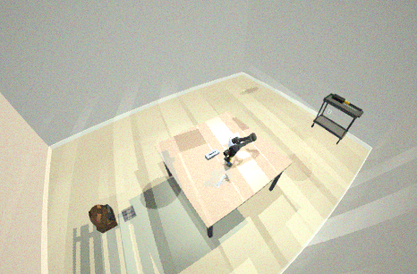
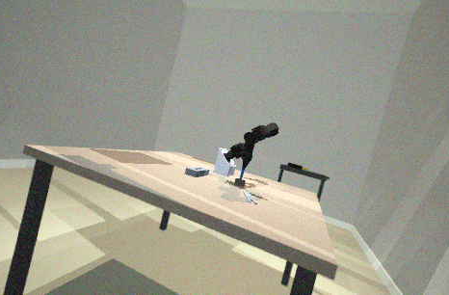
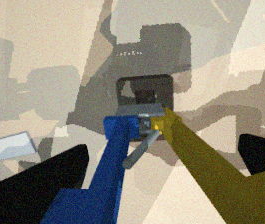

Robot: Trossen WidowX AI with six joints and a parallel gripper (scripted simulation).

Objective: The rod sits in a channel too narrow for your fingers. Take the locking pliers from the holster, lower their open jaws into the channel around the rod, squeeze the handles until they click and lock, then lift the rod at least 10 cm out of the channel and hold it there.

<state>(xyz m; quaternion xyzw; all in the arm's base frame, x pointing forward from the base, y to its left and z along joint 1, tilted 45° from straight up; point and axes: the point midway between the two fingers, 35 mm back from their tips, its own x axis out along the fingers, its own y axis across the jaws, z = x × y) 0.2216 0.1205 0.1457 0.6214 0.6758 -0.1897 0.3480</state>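
Right now my gripper tip is 10 mm short of the grey link bar. From my gripper tip the other things lie so: holster 10 mm ahead, 90 mm below; then channel block 80 mm ahead, 250 mm to the right, 80 mm below; then yellow handle 20 mm behind.
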